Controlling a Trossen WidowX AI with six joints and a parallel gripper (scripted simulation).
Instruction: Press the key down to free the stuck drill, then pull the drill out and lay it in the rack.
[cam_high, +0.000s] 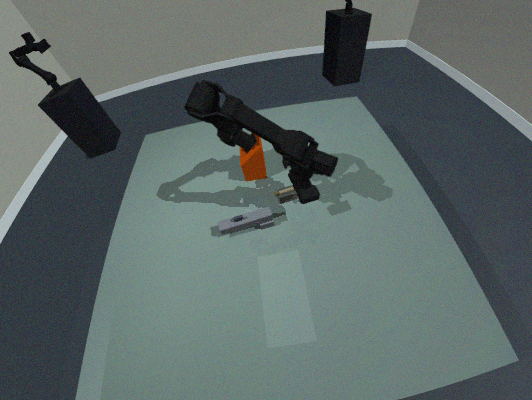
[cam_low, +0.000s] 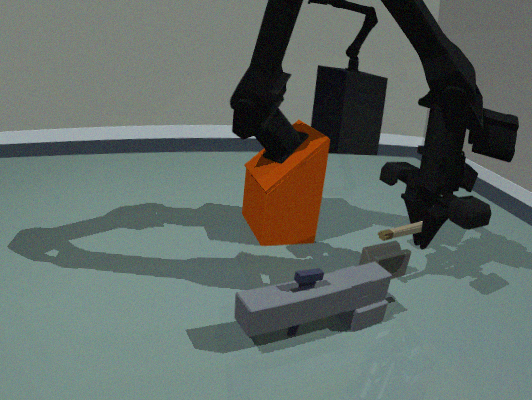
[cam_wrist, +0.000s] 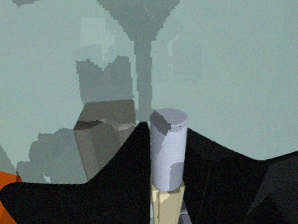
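Now: the drill 40 mm to the right of my gripper tip and 30 mm above it. Also, from my gripper tip: dark blue key: 230 mm to the right, 50 mm ahead; then grey-brown rack: 40 mm to the right, 30 mm below, 30 mm behind; then grey block: 200 mm to the right, 50 mm ahead, 10 mm below.
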